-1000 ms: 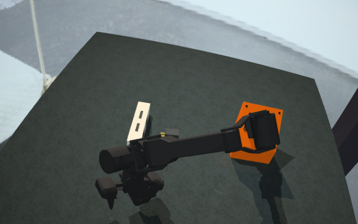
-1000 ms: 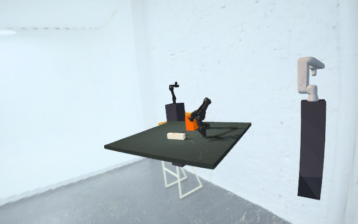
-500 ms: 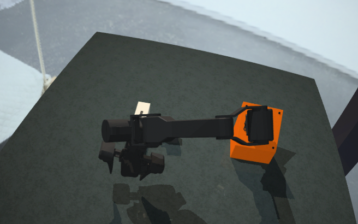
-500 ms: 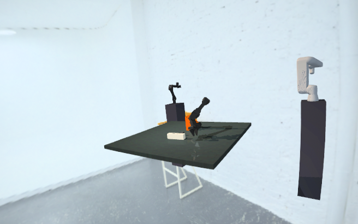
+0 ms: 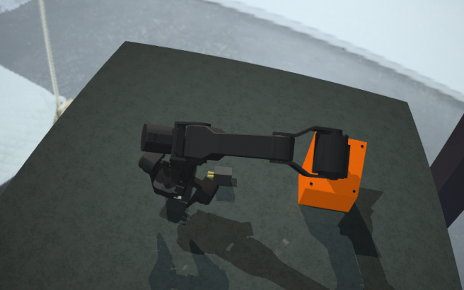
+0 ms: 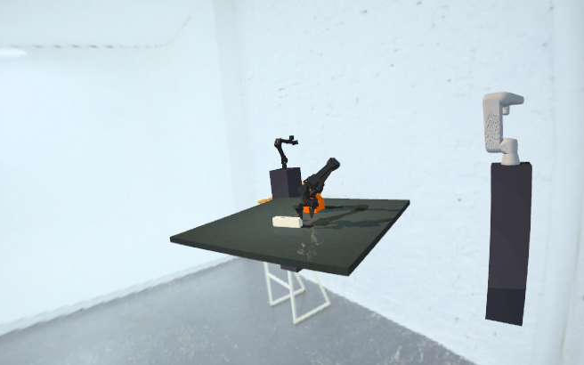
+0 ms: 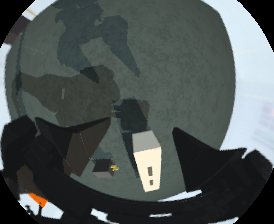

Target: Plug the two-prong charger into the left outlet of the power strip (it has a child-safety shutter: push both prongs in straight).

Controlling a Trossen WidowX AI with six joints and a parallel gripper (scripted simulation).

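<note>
My gripper tip is 8 cm past the dark two-prong charger, 15 cm to the left of it and 3 cm above it.
</note>
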